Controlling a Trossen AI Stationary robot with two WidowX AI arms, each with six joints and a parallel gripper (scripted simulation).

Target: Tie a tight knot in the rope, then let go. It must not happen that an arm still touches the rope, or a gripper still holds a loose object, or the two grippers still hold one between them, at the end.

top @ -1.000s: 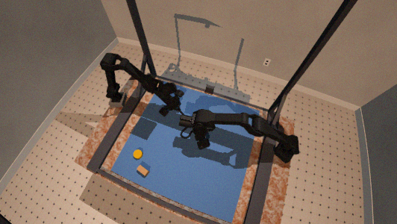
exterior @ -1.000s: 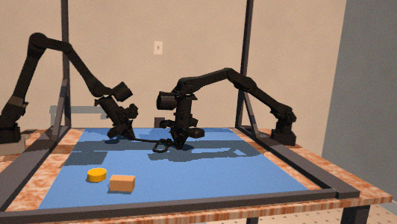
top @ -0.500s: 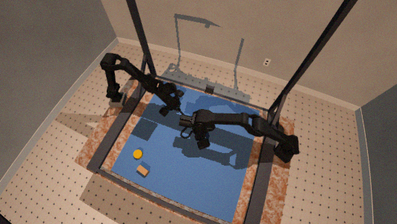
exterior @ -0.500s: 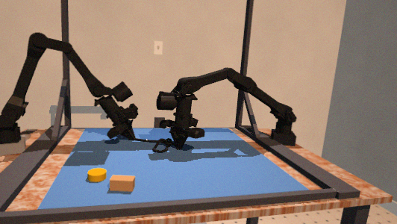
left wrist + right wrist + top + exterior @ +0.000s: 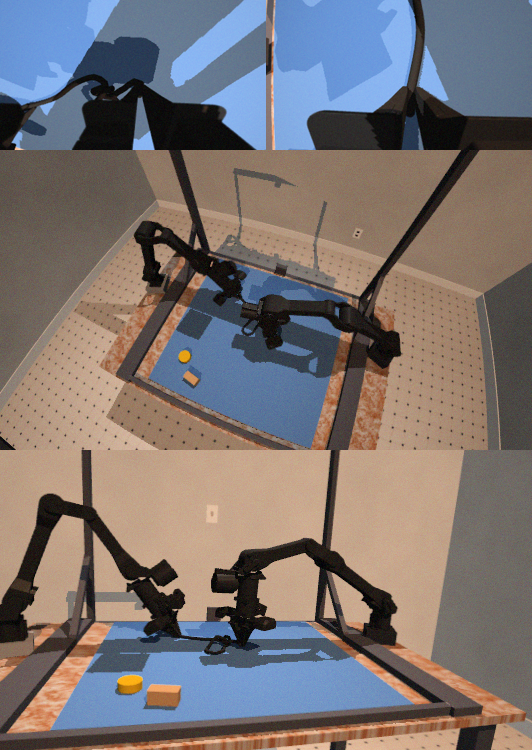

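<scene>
My left hand is 5 cm above the blue mat, 4 cm to the left of it and 3 cm short of it. From my left hand the other things lie so: yellow disc: 29 cm to the right, 22 cm ahead, 3 cm below; then orange block: 29 cm ahead, 22 cm to the right, 3 cm below.
</scene>
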